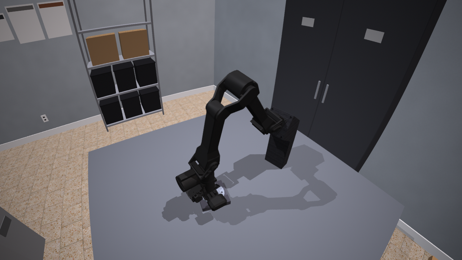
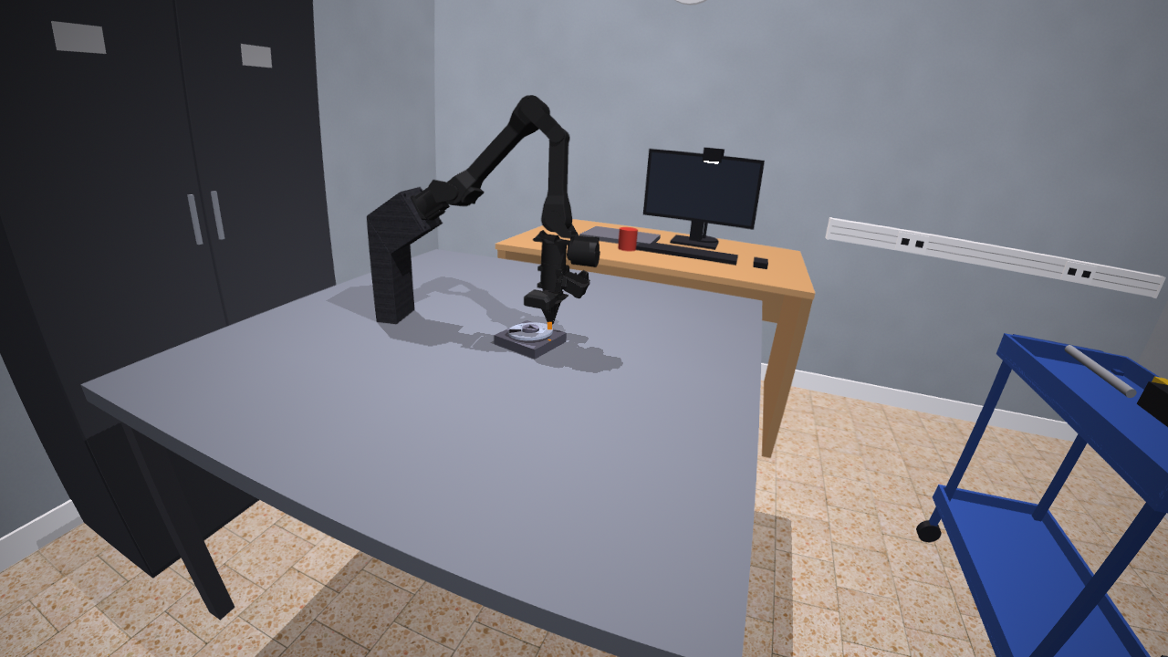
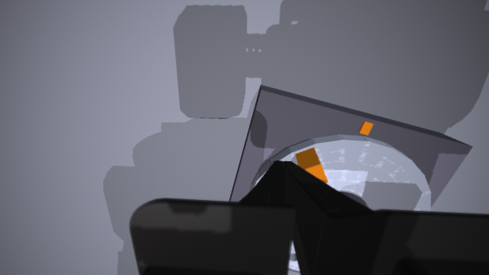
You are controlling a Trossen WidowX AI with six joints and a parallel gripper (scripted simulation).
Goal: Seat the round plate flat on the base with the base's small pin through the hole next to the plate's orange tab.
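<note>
My hand is 2 cm short of the orange mark, 4 cm to the left of it and 5 cm above it. The rest, counted from my hand: raised centre hub: 3 cm behind, 4 cm to the right, 4 cm below; dark square base: 3 cm behind, 4 cm to the right, 7 cm below; round pale plate: 3 cm behind, 4 cm to the right, 4 cm below.
</note>
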